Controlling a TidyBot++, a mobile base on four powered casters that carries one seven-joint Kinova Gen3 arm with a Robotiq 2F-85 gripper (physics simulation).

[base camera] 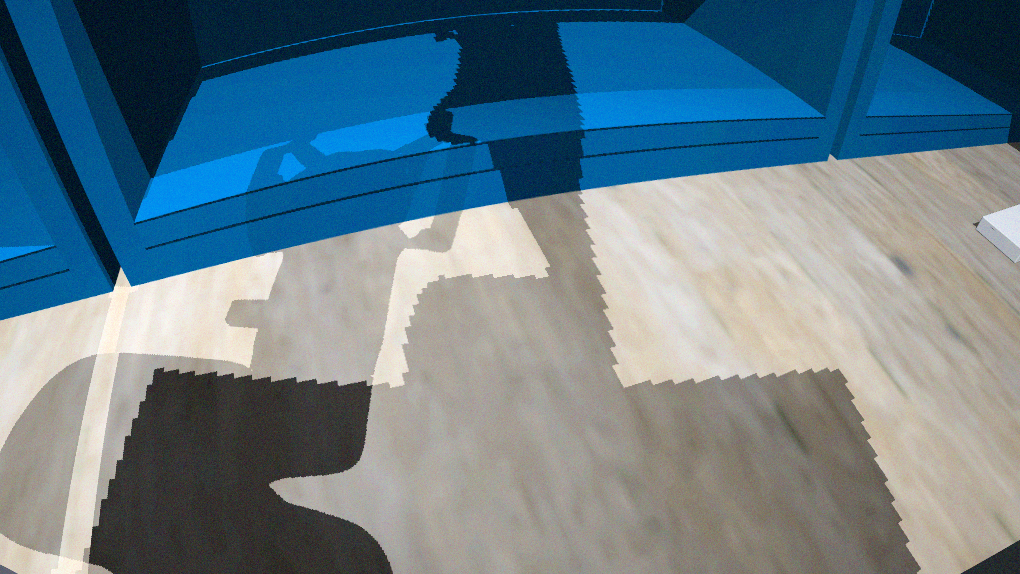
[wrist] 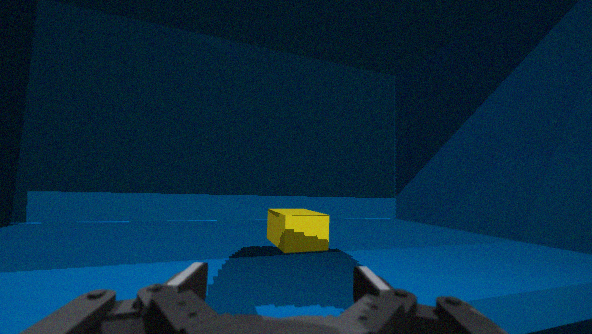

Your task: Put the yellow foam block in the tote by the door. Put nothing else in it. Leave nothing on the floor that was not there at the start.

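Places are measured from the arm's base along level axes (x ahead, y left, z up), in metres.
Pixels of known places: gripper, fingertip midpoint: (wrist: 281,281).
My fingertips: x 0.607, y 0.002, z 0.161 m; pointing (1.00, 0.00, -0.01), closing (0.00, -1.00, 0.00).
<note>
Behind a point stands the place of what it marks.
The yellow foam block (wrist: 305,231) {x 0.773, y -0.025, z 0.161 m} lies on the floor of a blue compartment, in the middle of the wrist view, with its lower front in shadow. My gripper (wrist: 281,281) {x 0.607, y 0.002, z 0.161 m} is open and empty. Its two fingers stand wide apart at the bottom of the wrist view, and the block is ahead of them, beyond the fingertips, about midway between them and slightly to the right. The block and the gripper do not show in the base camera view. The tote and the door do not show in either view.
The blue shelf unit (base camera: 684,149) {x 0.667, y -0.213, z -0.358 m} stands on the wooden floor (base camera: 713,285) {x 0.484, y -0.201, z -0.397 m}, with upright dividers between its compartments. The compartment's right side wall (wrist: 525,165) {x 0.869, y -0.406, z 0.266 m} and back wall (wrist: 210,125) {x 1.023, y 0.180, z 0.351 m} show in the wrist view. A white flat object (base camera: 1004,232) {x 0.568, y -0.716, z -0.372 m} lies at the right edge. Robot shadows fall across floor and shelf.
</note>
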